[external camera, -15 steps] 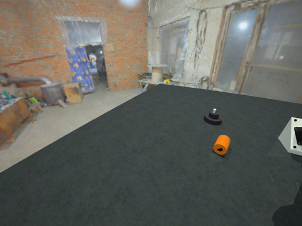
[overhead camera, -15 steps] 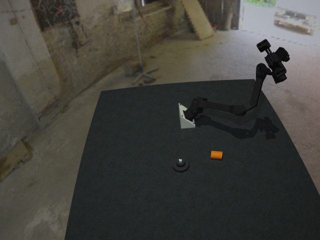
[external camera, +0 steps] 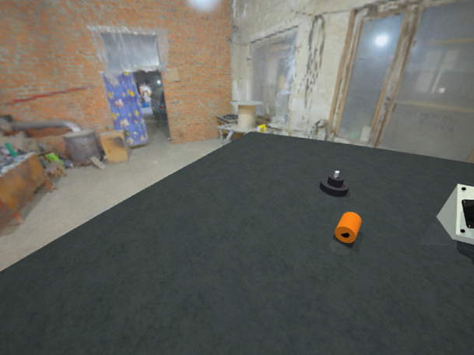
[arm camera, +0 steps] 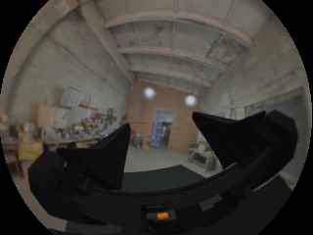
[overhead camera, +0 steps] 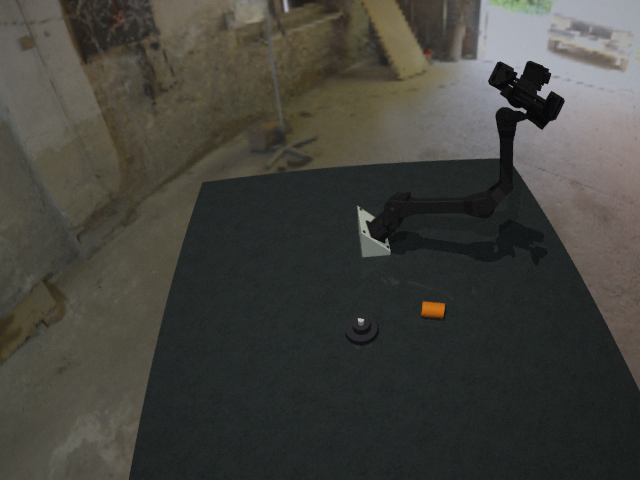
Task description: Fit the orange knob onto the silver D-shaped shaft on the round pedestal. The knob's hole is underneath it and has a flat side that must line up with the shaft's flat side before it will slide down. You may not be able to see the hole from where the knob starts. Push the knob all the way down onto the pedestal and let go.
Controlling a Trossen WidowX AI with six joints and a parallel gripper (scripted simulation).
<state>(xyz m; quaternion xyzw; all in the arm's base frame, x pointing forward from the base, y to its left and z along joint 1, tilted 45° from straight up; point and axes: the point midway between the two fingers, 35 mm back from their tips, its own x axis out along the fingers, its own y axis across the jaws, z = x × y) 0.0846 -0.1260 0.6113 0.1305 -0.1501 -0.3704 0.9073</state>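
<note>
My gripper tip is now 56 cm above the orange knob, 25 cm to the left of it and 10 cm short of it. Round my gripper tip: round pedestal 55 cm below, 44 cm to the right, 11 cm ahead.
</note>
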